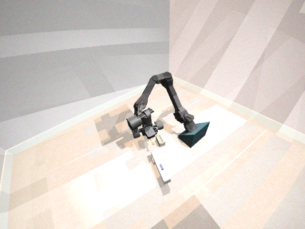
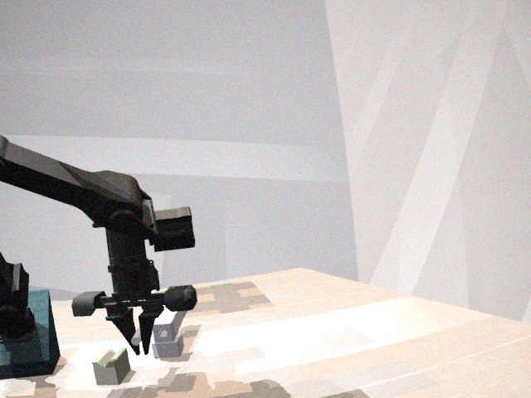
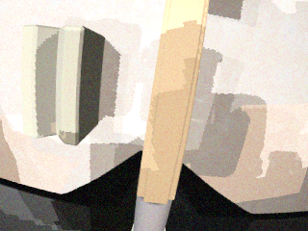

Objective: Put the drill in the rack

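Now: gripper tip 1 cm short of the drill, 4 cm to the right of it and 4 cm below it. Round my gripper tip: v-shaped rack 6 cm behind, 5 cm to the left, 3 cm below; bluish key 6 cm ahead, 22 cm to the left; housing block 6 cm ahead, 19 cm to the left.
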